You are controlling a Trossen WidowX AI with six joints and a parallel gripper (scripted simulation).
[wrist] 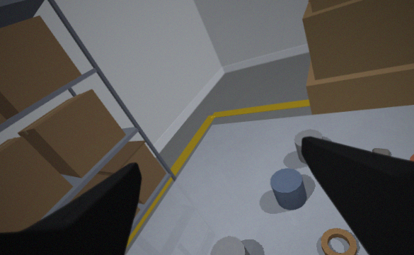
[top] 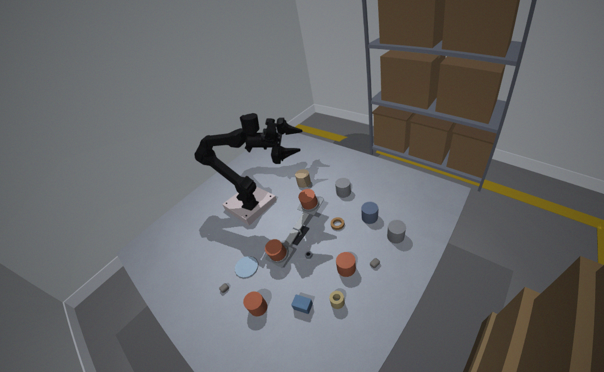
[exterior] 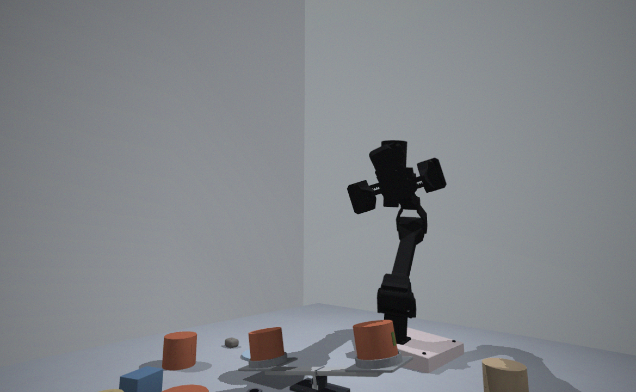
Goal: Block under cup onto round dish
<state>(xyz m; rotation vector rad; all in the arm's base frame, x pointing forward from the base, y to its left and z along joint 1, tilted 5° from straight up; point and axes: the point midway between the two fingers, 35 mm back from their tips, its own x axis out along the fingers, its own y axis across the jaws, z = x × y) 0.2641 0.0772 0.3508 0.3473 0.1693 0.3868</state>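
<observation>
Right now my gripper tip is 340 mm above the grey block, 300 mm to the left of it and 20 mm past it. The rest, counted from my gripper tip: small balance: 360 mm below, 170 mm to the right; tan cup: 340 mm below, 130 mm behind, 120 mm to the left; blue cup: 340 mm below, 240 mm ahead, 30 mm to the left.
</observation>
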